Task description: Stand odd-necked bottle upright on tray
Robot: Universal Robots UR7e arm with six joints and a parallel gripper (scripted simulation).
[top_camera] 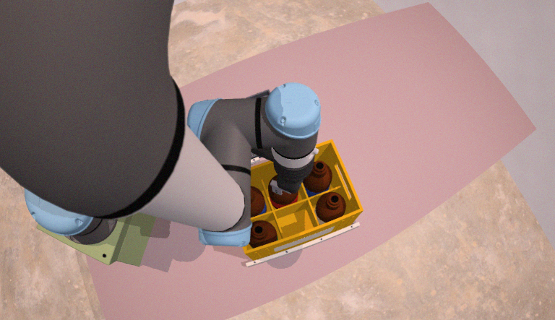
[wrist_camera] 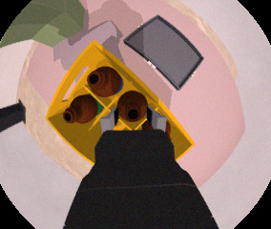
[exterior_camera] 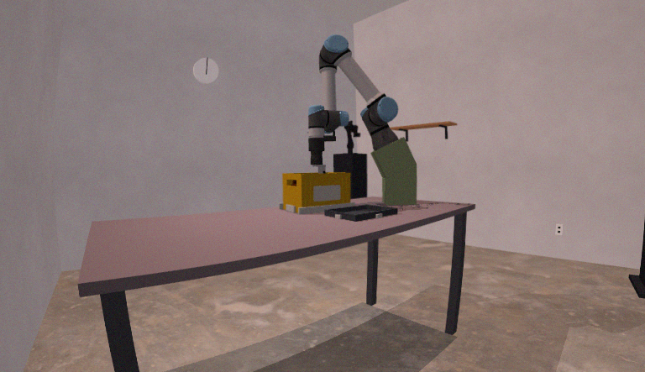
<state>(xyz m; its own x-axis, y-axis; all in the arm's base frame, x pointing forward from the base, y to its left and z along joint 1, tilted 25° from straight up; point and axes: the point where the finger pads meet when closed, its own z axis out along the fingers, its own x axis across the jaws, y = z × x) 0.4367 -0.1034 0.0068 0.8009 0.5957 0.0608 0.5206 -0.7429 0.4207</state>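
Now: hand 10 mm past the crate, 40 mm to the left of it and 80 mm above it. The rest, counted from my hand: glass bottle: 70 mm ahead, 100 mm to the right, 80 mm below; then dark tray: 240 mm to the left, 150 mm below.
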